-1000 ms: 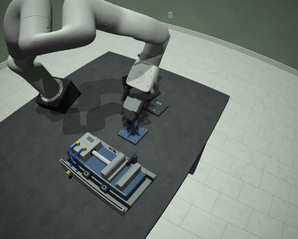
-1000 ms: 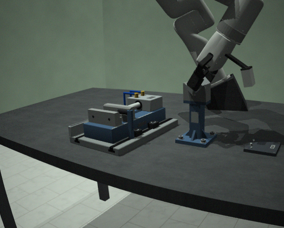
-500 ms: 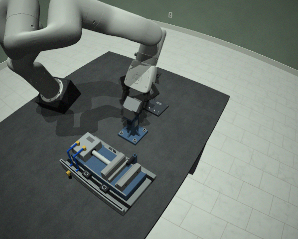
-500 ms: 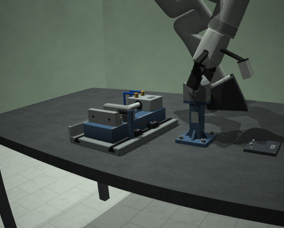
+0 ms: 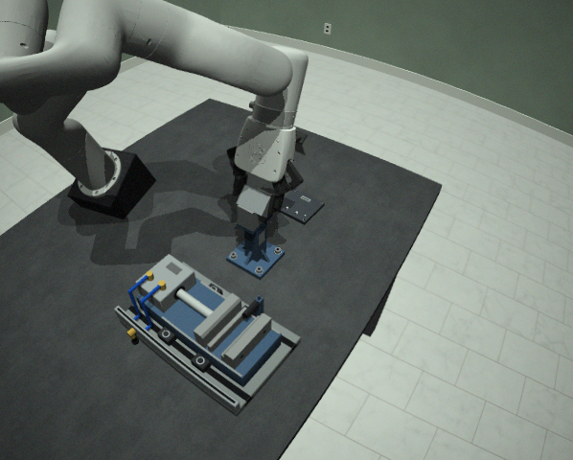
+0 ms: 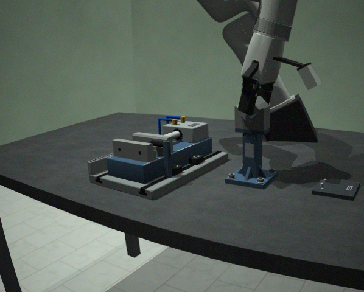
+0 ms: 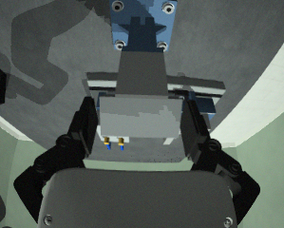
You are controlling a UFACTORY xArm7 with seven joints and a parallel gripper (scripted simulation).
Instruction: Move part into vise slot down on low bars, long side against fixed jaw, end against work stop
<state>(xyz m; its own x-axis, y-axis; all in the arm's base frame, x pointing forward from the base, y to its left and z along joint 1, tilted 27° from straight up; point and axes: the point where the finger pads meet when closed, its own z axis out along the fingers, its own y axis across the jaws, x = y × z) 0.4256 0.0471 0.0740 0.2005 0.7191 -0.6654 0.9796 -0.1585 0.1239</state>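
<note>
Now: the part 10 mm below my hand. From my hand the other things lie so: work stop 190 mm to the right, 80 mm below, 80 mm ahead; cylinder rod 210 mm to the right, 90 mm below, 20 mm behind; blue stand 110 mm below.
</note>
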